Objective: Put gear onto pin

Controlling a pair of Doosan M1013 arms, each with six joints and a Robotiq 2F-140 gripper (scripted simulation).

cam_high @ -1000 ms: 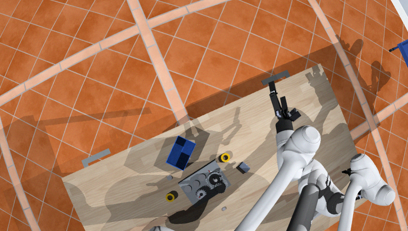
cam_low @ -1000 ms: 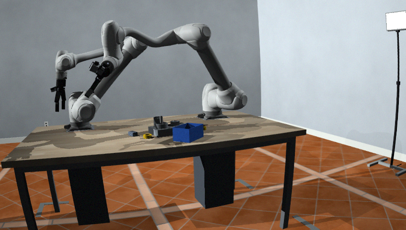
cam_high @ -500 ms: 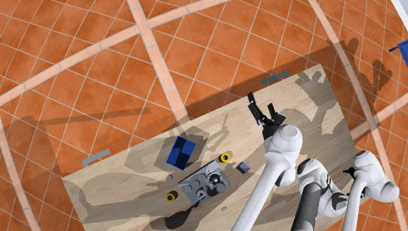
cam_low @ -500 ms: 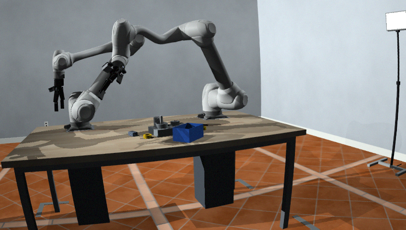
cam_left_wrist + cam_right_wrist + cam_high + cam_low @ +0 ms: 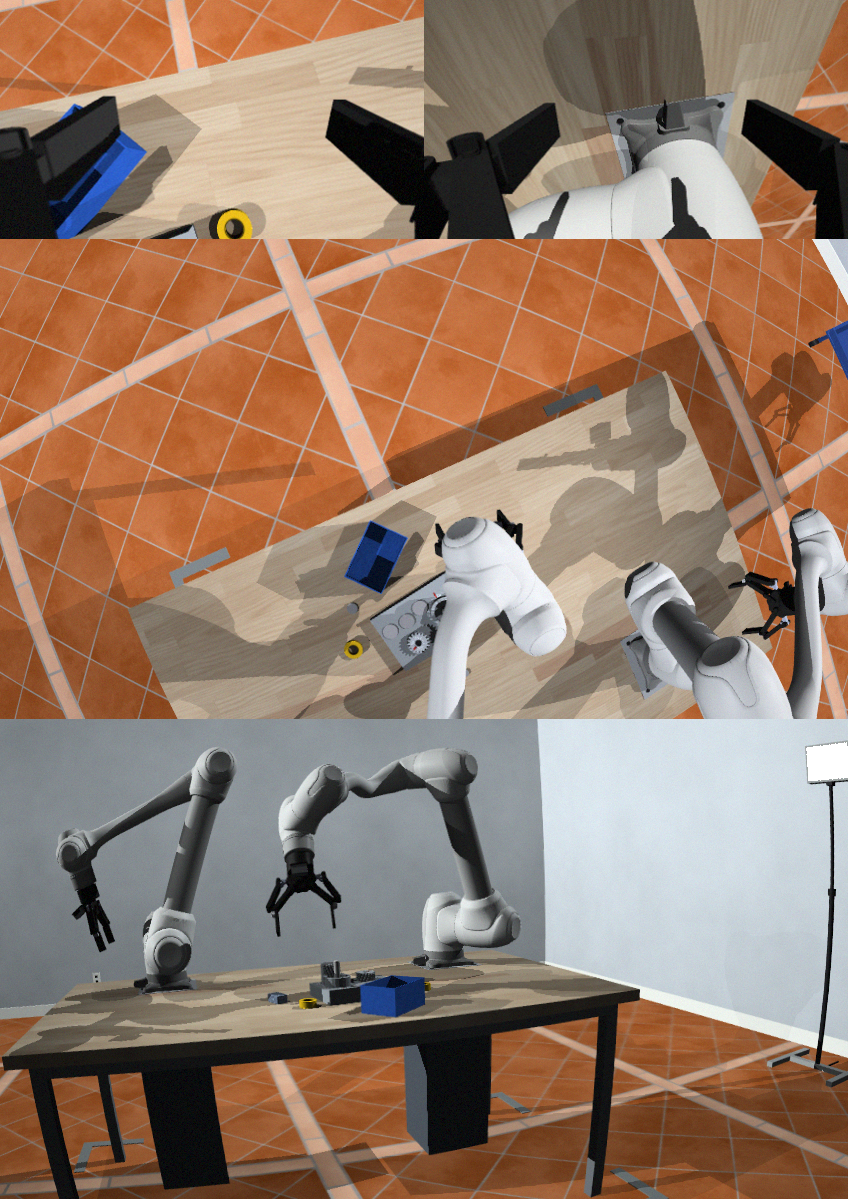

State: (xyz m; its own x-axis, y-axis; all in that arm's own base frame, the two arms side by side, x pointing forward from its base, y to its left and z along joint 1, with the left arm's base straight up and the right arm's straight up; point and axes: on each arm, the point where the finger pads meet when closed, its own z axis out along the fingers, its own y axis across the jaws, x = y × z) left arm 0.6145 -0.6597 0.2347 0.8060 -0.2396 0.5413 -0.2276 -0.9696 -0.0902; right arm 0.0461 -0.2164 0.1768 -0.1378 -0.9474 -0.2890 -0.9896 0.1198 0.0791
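Observation:
My left gripper is now 240 mm past the gear with arrow, 220 mm to the right of it and 180 mm above it. The rest, counted from my left hand: grey block (220 mm below, 210 mm behind, 60 mm to the right); then blue bin (230 mm to the left, 220 mm below, 10 mm ahead).

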